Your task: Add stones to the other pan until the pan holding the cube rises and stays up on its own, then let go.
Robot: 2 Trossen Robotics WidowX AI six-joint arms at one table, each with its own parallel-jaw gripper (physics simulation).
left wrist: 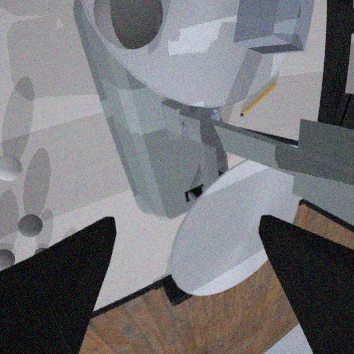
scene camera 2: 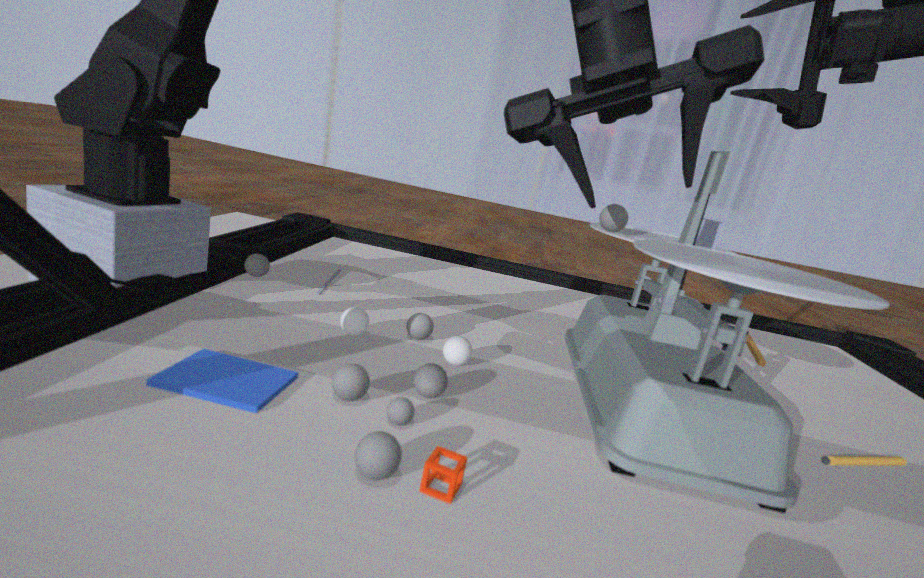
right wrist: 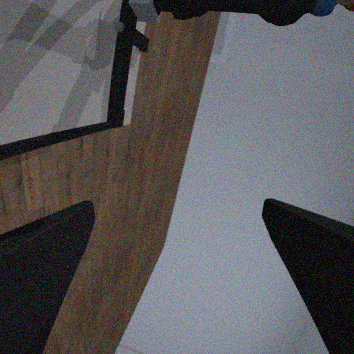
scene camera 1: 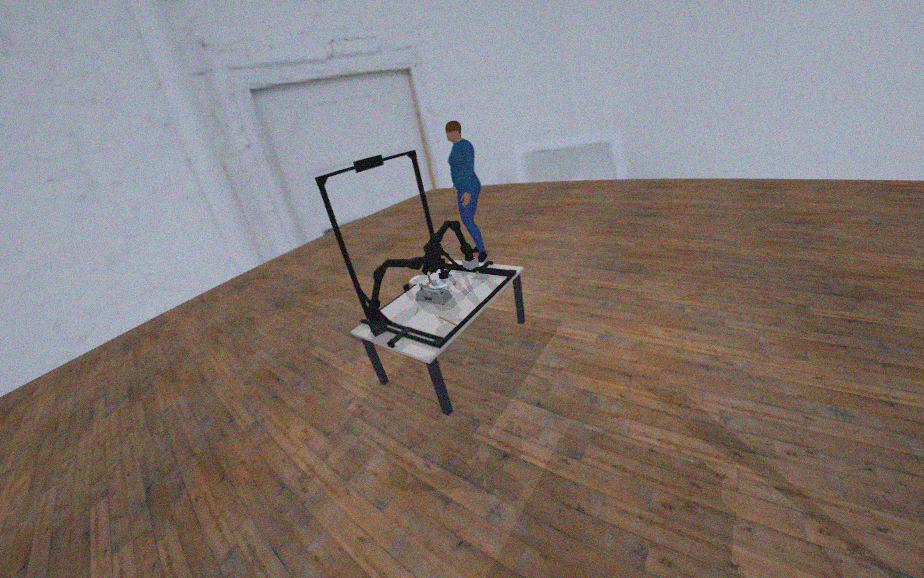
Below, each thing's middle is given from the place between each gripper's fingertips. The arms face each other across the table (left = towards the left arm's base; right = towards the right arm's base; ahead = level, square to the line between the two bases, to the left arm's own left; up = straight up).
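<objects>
Starting with the orange wireframe cube (scene camera 2: 454,477), I find it 19 cm behind my left hand, 9 cm to the left of it and 18 cm below it. The pencil (scene camera 2: 832,460) is 3 cm ahead of my left hand, 24 cm to the right of it and 18 cm below it, whereas the grey balance scale (scene camera 2: 663,400), also 3 cm ahead of that hand, is 6 cm to the right of it and 7 cm below it. Then there is the grey-blue cube (left wrist: 269,34), which is 10 cm ahead of my left hand, 7 cm to the right of it and 3 cm below it.
My right hand is 25 cm beyond the grey-blue cube, 2 cm to the right of it and 21 cm above it. Measured from my right hand, the grey balance scale is 31 cm behind, 4 cm to the left and 25 cm below. The pencil is 31 cm behind my right hand as well, 14 cm to the right of it and 36 cm below it, and the orange wireframe cube is 53 cm behind that same hand, 18 cm to the left of it and 36 cm below it.
</objects>
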